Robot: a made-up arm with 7 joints. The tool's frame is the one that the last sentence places.
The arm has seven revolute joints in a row. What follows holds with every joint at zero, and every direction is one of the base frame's. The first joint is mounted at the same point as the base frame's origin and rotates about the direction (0.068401, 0.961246, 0.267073). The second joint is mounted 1 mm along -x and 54 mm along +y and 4 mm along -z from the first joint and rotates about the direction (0.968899, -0.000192, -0.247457). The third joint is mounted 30 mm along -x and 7 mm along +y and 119 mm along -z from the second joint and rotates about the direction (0.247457, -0.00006, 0.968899). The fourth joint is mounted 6 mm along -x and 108 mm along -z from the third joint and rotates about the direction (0.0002, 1, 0.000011). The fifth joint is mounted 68 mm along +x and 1 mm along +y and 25 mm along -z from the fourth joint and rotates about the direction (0.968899, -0.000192, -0.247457). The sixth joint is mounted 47 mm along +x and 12 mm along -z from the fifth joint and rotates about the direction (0.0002, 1, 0.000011). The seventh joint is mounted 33 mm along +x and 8 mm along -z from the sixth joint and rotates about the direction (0.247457, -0.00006, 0.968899). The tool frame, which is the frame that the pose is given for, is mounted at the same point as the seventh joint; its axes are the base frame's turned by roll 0, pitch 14.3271 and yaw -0.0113 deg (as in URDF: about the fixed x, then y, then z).
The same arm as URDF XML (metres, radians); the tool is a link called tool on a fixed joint. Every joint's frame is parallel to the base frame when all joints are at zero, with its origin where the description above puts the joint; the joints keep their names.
<robot name="arm">
<link name="base_link"/>
<link name="link1"/>
<link name="link2"/>
<link name="link3"/>
<link name="link4"/>
<link name="link5"/>
<link name="link6"/>
<link name="link7"/>
<link name="tool"/>
<joint name="joint 1" type="continuous"><parent link="base_link"/><child link="link1"/><origin xyz="0 0 0"/><axis xyz="0.068403 0.961235 0.26711"/></joint>
<joint name="joint 2" type="continuous"><parent link="link1"/><child link="link2"/><origin xyz="-0.001 0.054 -0.004"/><axis xyz="0.968889 -0.0002 -0.247497"/></joint>
<joint name="joint 3" type="continuous"><parent link="link2"/><child link="link3"/><origin xyz="-0.03 0.007 -0.119"/><axis xyz="0.247497 -0.0001 0.968889"/></joint>
<joint name="joint 4" type="continuous"><parent link="link3"/><child link="link4"/><origin xyz="-0.006 0 -0.108"/><axis xyz="0.0002 1 0"/></joint>
<joint name="joint 5" type="continuous"><parent link="link4"/><child link="link5"/><origin xyz="0.068 0.001 -0.025"/><axis xyz="0.968889 -0.0002 -0.247497"/></joint>
<joint name="joint 6" type="continuous"><parent link="link5"/><child link="link6"/><origin xyz="0.047 0 -0.012"/><axis xyz="0.0002 1 0"/></joint>
<joint name="joint 7" type="continuous"><parent link="link6"/><child link="link7"/><origin xyz="0.033 0 -0.008"/><axis xyz="0.247497 -0.0001 0.968889"/></joint>
<joint name="tool_joint" type="fixed"><parent link="link7"/><child link="tool"/><origin xyz="0 0 0" rpy="0 0.2501 -0.0002"/></joint>
</robot>

